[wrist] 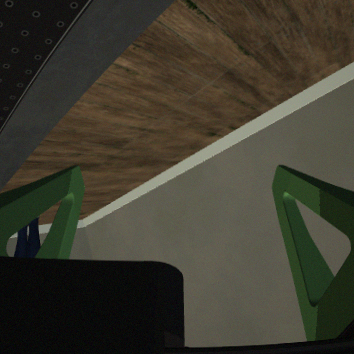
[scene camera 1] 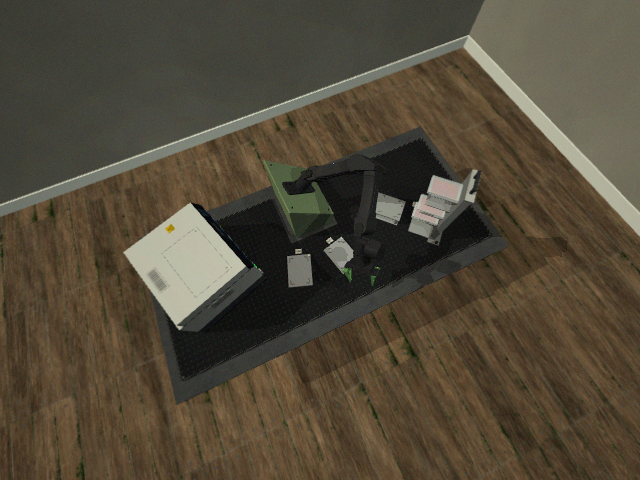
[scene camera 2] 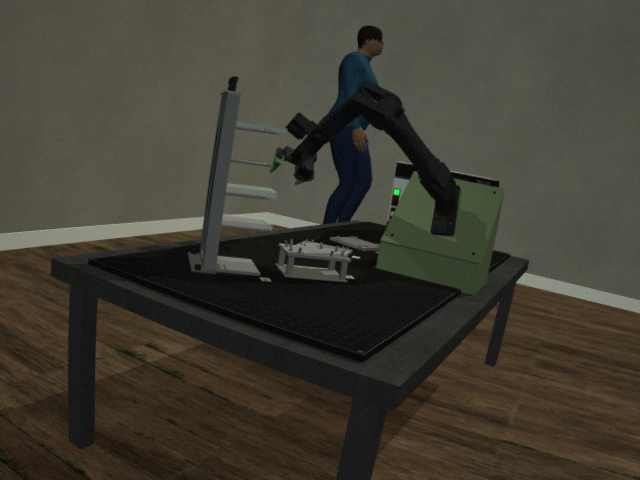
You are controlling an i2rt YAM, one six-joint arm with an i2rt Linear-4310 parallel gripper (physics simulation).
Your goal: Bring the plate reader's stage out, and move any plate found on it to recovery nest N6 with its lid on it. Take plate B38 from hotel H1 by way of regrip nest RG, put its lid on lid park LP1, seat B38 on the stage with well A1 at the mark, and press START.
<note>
My gripper (wrist: 177, 175) is open and holds nothing. I also see a grey nest plate (scene camera 1: 299, 266).
</note>
